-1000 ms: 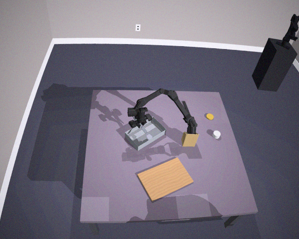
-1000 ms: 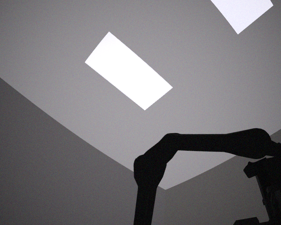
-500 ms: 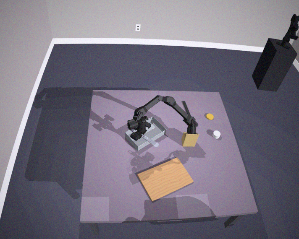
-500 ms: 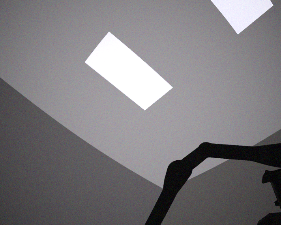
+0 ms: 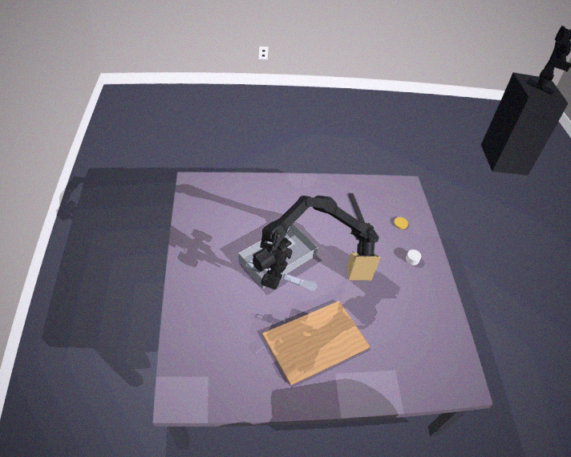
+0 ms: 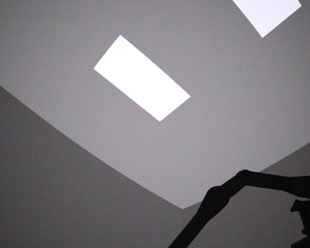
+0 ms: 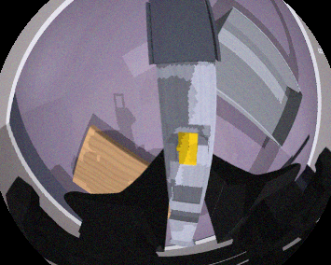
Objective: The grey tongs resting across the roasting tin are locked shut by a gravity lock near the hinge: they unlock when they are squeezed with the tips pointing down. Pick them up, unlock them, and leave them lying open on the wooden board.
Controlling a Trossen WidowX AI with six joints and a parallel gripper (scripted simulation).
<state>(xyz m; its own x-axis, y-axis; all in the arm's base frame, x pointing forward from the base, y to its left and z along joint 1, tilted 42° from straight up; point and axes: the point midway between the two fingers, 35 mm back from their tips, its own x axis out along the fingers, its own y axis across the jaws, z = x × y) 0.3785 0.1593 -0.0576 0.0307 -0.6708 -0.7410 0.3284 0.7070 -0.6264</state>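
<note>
My gripper tip is 2 cm short of the yellow lock piece, 1 cm to the left of it and 4 cm below it. From my gripper tip the other things lie so: white cylinder 64 cm behind, 25 cm to the right, 14 cm below; then grey roasting tin 2 cm behind, 22 cm to the right, 12 cm below; then wooden board 17 cm behind, 19 cm to the left, 15 cm below.
</note>
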